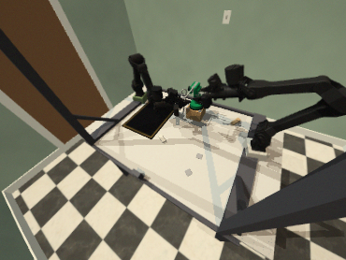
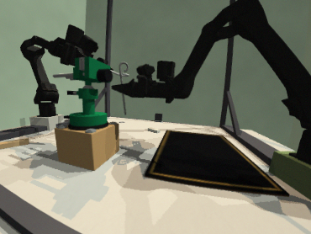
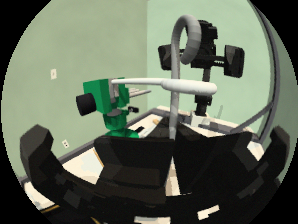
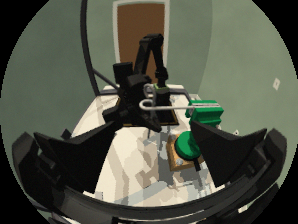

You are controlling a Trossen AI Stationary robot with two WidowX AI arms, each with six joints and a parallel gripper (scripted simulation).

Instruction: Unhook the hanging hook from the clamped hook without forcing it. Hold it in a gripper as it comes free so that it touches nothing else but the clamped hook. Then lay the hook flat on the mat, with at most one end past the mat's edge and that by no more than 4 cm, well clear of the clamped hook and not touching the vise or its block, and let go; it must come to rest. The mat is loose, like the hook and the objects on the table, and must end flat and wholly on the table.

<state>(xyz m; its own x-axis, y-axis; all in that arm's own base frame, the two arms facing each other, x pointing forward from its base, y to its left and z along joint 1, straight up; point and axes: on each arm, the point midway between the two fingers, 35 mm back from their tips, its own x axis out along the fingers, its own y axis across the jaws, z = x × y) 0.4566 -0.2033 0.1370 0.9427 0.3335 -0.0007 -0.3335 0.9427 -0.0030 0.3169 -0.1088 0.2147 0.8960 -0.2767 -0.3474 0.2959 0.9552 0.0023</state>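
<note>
Right now the black mat is 270 mm to the left of my left hand, 190 mm below it and 70 mm behind it.
</note>
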